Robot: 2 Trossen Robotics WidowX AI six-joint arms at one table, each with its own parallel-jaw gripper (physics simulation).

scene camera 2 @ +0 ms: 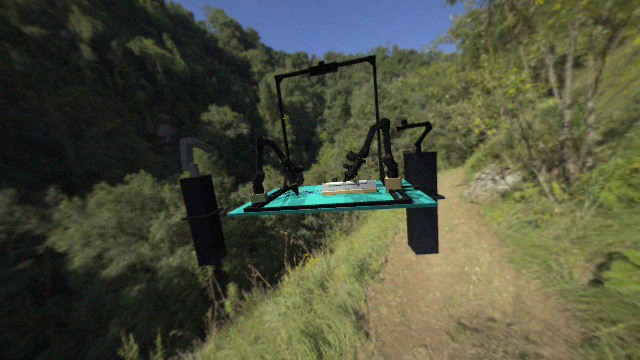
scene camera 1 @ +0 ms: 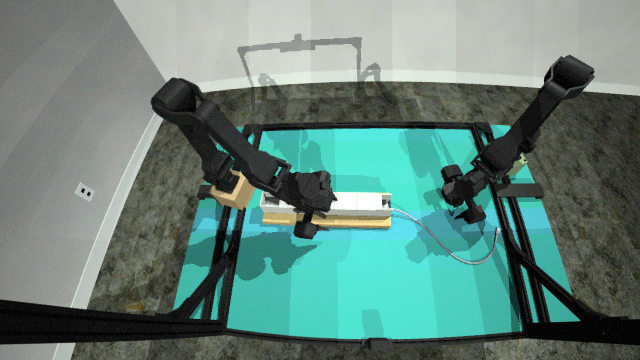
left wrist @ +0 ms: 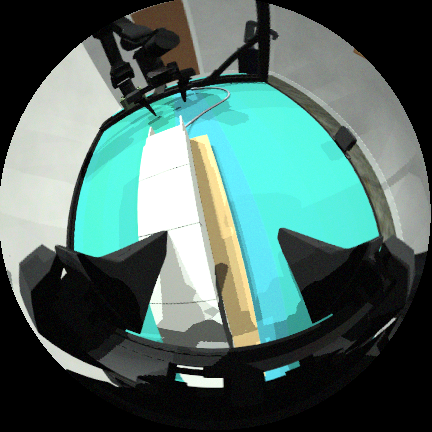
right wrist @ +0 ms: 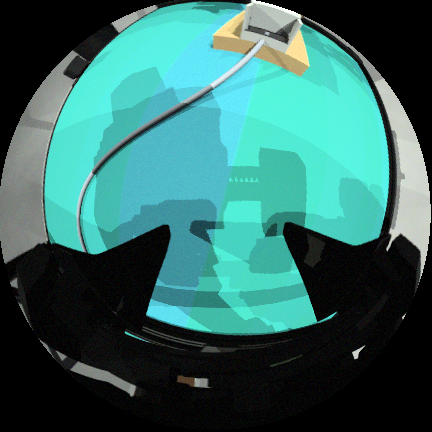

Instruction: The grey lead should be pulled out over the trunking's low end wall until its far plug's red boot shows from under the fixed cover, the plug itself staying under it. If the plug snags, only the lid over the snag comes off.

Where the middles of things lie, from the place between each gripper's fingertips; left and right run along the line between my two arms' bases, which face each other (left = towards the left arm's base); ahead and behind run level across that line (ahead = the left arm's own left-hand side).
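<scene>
With the trunking (scene camera 1: pixel 381 218), my left hand is 3 cm above it, 2 cm to the right of it and 5 cm short of it.
From my right hand, the trunking is 39 cm to the left, and it's also 3 cm above that hand and 4 cm ahead of it.
</scene>
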